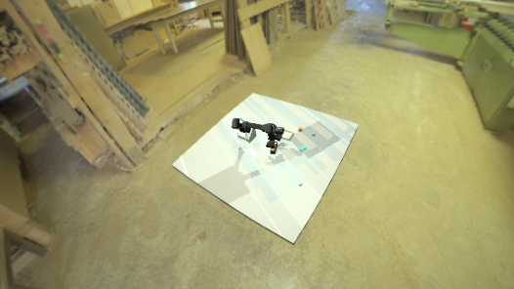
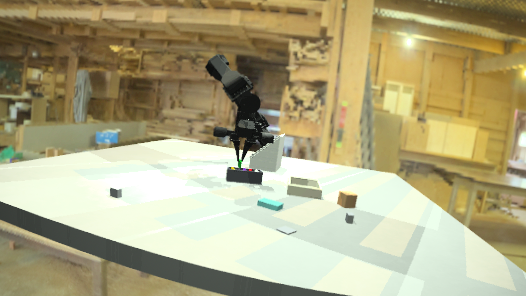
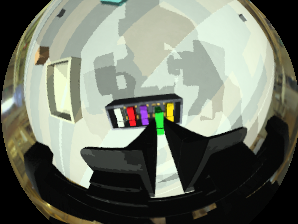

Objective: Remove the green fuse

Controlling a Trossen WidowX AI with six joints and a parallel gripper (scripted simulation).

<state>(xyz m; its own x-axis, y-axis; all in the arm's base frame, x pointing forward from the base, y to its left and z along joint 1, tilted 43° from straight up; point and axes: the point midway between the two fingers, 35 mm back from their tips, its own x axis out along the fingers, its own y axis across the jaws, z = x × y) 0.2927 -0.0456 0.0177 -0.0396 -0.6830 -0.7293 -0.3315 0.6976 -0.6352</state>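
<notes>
My gripper tip is now 210 mm to the right of the tray and 60 mm above it. The rest, counted from my gripper tip: green fuse 10 mm below; orange-brown cube 340 mm to the left, 90 mm ahead, 40 mm below; teal block 210 mm ahead, 130 mm to the left, 60 mm below.
</notes>
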